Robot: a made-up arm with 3 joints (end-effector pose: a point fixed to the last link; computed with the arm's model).
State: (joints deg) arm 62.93 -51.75 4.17
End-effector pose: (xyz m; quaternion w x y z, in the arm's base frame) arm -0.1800 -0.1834 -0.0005 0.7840 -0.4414 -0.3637 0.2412
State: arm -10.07 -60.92 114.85
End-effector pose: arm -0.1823 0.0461 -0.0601 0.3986 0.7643 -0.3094 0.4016
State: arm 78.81 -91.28 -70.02
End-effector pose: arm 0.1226 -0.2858 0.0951 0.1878 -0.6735 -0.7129 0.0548
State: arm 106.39 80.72 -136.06
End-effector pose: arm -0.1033 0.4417 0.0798 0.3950 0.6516 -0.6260 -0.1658
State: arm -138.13 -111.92 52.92
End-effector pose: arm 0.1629 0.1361 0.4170 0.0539 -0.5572 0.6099 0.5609
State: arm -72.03 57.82 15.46
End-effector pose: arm -0.2090 -0.3483 0.3652 0.6324 0.6053 0.4257 0.2291
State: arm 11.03 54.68 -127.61
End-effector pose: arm -0.2571 0.0399 0.5283 0.3137 -0.8311 0.2414 0.3907
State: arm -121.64 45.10 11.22
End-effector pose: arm -0.2737 -0.3183 0.0652 0.3693 0.8465 0.2188 0.3149
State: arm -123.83 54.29 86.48
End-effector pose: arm -0.1846 -0.3552 -0.0241 0.2326 -0.8589 -0.4322 -0.1461
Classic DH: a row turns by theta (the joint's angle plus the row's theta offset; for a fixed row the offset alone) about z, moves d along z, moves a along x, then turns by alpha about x. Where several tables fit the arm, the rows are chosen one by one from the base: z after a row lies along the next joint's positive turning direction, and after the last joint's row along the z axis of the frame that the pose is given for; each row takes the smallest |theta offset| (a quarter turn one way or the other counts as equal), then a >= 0, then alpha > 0; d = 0 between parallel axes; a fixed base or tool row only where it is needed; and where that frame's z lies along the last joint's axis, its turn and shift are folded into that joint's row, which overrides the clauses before.
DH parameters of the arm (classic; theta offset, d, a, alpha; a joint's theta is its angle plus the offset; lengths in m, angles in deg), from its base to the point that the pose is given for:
base (fixed): -90 0.175 0 90
joint 1: 90 -0.022 0.084 -90
joint 2: 0 0.016 -0.035 -90
joint 3: -90 -0.382 0.056 -90
tool (fixed): -90 -0.013 0 0

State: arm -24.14 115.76 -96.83
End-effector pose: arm 0.1078 -0.1941 0.5995 0.4283 -0.3151 0.4172 0.7370
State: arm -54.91 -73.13 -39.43
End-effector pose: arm -0.0117 0.2788 0.0414 0.7959 0.1082 -0.4050 -0.4369
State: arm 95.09 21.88 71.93
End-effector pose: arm -0.3272 0.2345 0.1082 0.9618 -0.1971 0.0215 -0.1886
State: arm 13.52 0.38 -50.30
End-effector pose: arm -0.3606 0.0406 0.1654 0.8489 -0.5286 0.0031 0.0010
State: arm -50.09 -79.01 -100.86
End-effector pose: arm 0.0351 0.2313 -0.0280 0.6971 -0.3308 -0.1595 -0.6158
